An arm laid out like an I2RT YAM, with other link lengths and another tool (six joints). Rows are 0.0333 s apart.
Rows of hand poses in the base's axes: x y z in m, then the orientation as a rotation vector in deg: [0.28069 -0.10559 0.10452 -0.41 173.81 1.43]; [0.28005 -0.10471 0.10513 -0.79 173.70 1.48]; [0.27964 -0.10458 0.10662 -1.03 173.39 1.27]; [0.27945 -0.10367 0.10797 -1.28 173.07 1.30]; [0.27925 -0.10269 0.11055 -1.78 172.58 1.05]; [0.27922 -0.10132 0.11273 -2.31 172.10 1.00]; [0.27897 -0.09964 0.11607 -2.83 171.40 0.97]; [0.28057 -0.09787 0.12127 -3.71 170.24 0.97]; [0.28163 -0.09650 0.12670 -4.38 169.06 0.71]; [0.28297 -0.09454 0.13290 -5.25 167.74 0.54]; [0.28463 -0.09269 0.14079 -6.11 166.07 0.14]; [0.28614 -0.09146 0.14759 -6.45 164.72 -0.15]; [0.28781 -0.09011 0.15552 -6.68 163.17 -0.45]
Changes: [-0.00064 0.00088 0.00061 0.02 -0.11 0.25]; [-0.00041 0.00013 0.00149 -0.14 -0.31 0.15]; [-0.00019 0.00091 0.00135 0.01 -0.32 0.17]; [-0.00020 0.00098 0.00258 -0.18 -0.49 0.32]; [-0.00003 0.00137 0.00218 -0.05 -0.48 0.35]; [-0.00025 0.00168 0.00334 -0.03 -0.69 0.35]; [0.00160 0.00177 0.00520 -0.02 -1.15 0.59]; [0.00106 0.00137 0.00543 -0.18 -1.17 0.45]; [0.00134 0.00196 0.00620 -0.14 -1.30 0.59]; [0.00166 0.00185 0.00789 -0.28 -1.65 0.59]; [0.00151 0.00123 0.00680 -0.18 -1.34 0.24]; [0.00167 0.00135 0.00793 -0.17 -1.55 0.17]
